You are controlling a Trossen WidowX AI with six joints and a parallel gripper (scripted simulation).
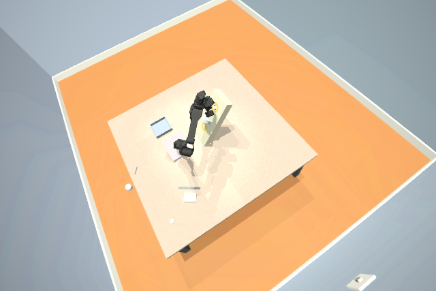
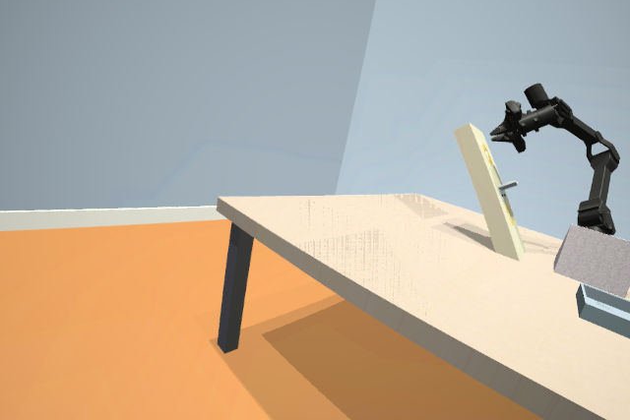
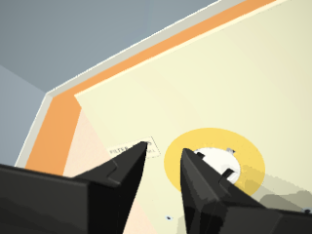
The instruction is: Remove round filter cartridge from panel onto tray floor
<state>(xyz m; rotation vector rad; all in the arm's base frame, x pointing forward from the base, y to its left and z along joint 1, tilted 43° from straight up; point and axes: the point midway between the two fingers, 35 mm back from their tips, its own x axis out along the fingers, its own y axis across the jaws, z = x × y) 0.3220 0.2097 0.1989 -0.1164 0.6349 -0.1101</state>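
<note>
My gripper tip is 10 mm short of the white round filter cartridge, 10 mm to the left of it and 70 mm above it. Also, from my gripper tip: blue tray (430 mm behind, 250 mm to the left, 330 mm below); white block (470 mm behind, 430 mm to the right, 330 mm below).
</note>
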